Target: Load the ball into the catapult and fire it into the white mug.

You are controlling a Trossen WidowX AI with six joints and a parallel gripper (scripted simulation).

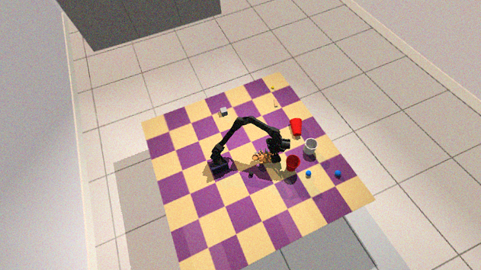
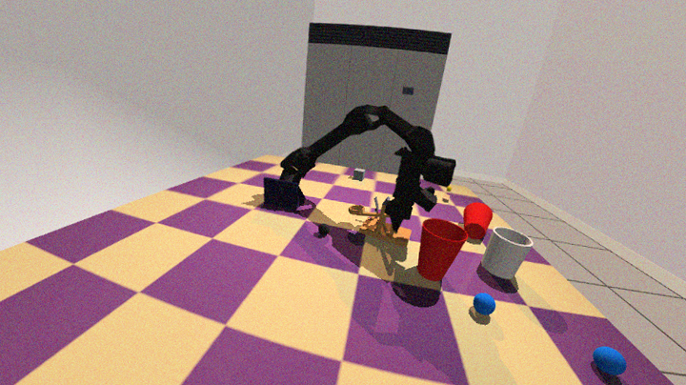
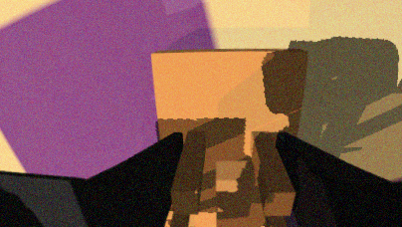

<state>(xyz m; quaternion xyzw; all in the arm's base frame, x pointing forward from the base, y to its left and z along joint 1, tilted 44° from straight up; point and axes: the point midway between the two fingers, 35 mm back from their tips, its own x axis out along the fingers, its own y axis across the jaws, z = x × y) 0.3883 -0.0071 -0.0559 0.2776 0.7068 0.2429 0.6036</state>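
The black ball is 19 cm behind my gripper tip, 8 cm to the right of it and 2 cm below it. Also, from my gripper tip: wooden catapult: 7 cm behind, 3 cm to the left, 2 cm above; then white mug: 28 cm ahead, 3 cm to the right; then stick: 20 cm ahead, 46 cm to the left, 3 cm below.
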